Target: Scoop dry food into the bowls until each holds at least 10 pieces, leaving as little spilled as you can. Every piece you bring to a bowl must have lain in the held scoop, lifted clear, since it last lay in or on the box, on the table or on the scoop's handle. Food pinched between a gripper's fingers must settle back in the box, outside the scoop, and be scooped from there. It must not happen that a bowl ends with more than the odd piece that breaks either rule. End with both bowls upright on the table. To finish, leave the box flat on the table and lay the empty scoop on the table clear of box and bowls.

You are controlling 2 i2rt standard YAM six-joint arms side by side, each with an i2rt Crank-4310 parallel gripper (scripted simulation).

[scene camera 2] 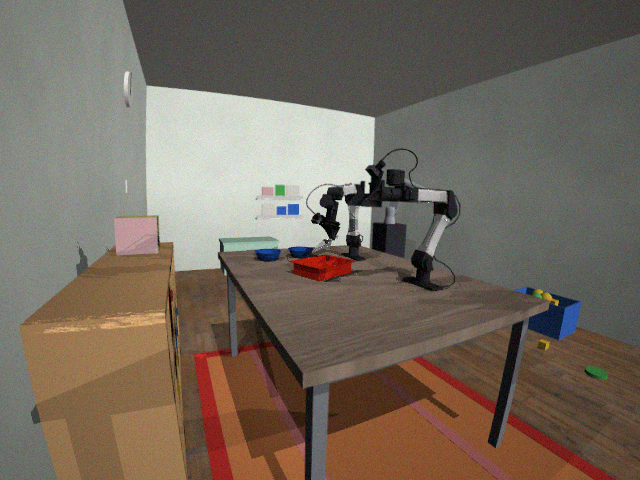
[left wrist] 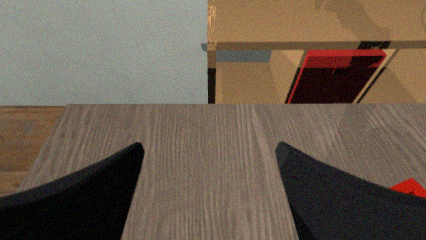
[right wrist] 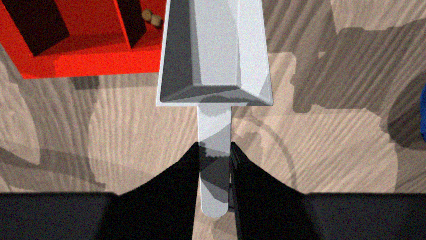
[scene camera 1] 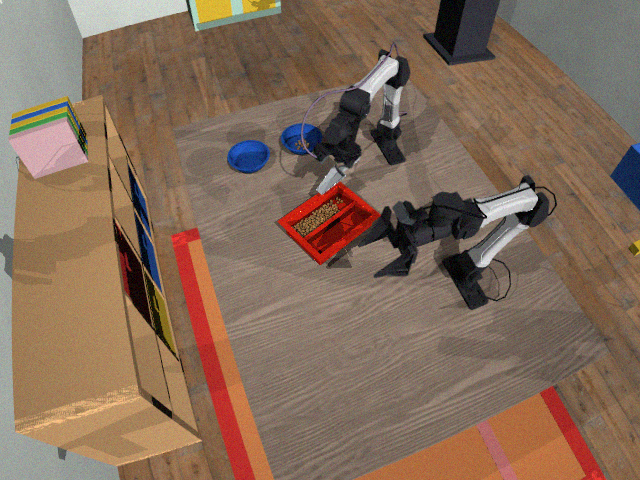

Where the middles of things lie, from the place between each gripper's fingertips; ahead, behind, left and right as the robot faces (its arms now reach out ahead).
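My right gripper is 11 cm short of the red box (scene camera 1: pixel 356 215), 11 cm above it and 13 cm to the right of it. The grey scoop (right wrist: pixel 214 62) is 2 cm below my right hand, 4 cm ahead of it and 1 cm to the left of it.
The red box is 320 mm below my left hand (scene camera 1: pixel 366 260), 350 mm to the right of it and 30 mm behind it. The grey scoop is 470 mm to the right of my left hand, 230 mm below it and 100 mm behind it.
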